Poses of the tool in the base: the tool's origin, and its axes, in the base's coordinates. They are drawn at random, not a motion.
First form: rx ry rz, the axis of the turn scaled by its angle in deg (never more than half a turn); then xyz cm.
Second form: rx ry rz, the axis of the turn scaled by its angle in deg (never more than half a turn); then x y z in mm. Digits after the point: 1 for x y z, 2 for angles.
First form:
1: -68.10, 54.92, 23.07, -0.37, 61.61, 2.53
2: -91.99, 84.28, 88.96, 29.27, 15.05, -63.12
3: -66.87, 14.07, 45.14, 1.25, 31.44, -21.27
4: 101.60, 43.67, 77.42, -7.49, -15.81, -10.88
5: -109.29, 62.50, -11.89, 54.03, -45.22, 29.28
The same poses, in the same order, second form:
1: -68.10, 54.92, 23.07, -3.7, 616.1, 25.3
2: -91.99, 84.28, 88.96, 292.7, 150.5, -631.2
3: -66.87, 14.07, 45.14, 12.5, 314.4, -212.7
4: 101.60, 43.67, 77.42, -74.9, -158.1, -108.8
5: -109.29, 62.50, -11.89, 540.3, -452.2, 292.8
